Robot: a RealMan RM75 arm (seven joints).
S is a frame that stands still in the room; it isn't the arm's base.
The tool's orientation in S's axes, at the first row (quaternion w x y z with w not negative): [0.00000 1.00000 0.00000 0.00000]
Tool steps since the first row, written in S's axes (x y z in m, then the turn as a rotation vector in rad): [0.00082 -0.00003 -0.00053 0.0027 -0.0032 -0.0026]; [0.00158 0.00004 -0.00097 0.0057 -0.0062 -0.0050]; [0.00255 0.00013 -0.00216 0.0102 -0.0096 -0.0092]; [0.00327 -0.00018 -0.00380 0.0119 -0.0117 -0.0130]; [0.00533 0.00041 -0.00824 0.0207 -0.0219 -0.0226]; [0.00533 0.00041 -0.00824 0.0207 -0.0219 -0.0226]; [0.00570 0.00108 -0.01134 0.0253 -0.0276 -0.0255]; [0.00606 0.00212 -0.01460 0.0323 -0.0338 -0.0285]
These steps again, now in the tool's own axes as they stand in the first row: [0.00082 0.00003 0.00053 0.0027 0.0032 0.0026]; [0.00158 -0.00004 0.00097 0.0057 0.0062 0.0050]; [0.00255 -0.00013 0.00216 0.0102 0.0096 0.0092]; [0.00327 0.00018 0.00380 0.0119 0.0117 0.0130]; [0.00533 -0.00041 0.00824 0.0207 0.0219 0.0226]; [0.00533 -0.00041 0.00824 0.0207 0.0219 0.0226]; [0.00570 -0.00108 0.01134 0.0253 0.0276 0.0255]; [0.00606 -0.00212 0.01460 0.0323 0.0338 0.0285]
